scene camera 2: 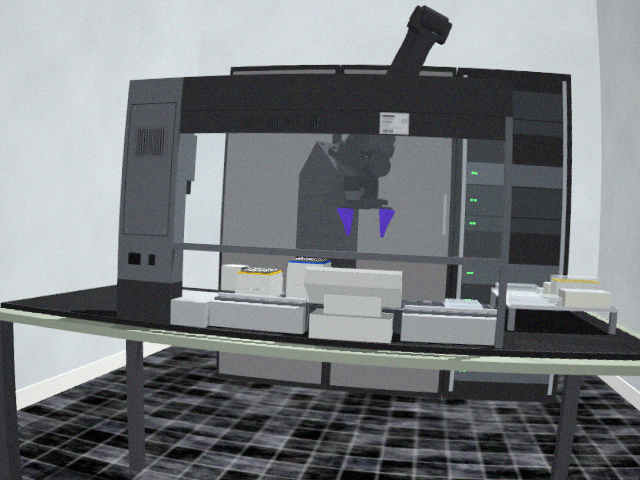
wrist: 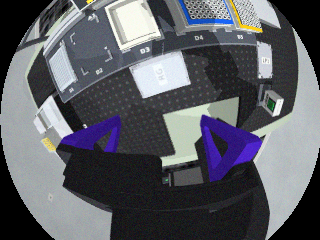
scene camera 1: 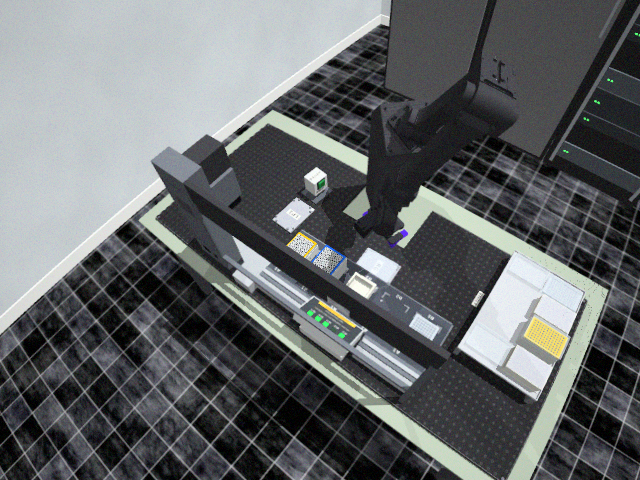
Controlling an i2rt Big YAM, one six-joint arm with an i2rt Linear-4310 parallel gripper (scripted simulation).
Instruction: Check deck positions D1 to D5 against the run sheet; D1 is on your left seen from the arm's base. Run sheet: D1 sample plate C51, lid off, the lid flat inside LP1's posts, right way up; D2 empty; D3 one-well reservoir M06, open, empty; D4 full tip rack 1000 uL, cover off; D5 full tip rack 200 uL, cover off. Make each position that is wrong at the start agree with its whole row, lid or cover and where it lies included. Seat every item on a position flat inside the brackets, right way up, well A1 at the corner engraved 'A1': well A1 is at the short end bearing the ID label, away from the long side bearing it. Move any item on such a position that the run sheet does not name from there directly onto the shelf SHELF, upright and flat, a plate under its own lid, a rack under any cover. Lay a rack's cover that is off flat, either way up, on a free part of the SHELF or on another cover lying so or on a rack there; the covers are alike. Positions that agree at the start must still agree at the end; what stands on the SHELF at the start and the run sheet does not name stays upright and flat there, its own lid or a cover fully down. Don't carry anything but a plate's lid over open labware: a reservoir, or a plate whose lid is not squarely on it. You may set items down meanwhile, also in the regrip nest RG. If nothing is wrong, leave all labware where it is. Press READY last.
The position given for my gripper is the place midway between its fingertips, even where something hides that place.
Note:
In view: my gripper [wrist: 160, 119], a blue-rimmed tip rack [scene camera 2: 295, 288], a yellow-rimmed tip rack [scene camera 2: 257, 281], a sample plate [wrist: 59, 64] and a clear plate lid [scene camera 1: 379, 265].
The blue-rimmed tip rack also shows in scene camera 1 [scene camera 1: 331, 261]. The clear plate lid shows as well in the wrist view [wrist: 167, 74].

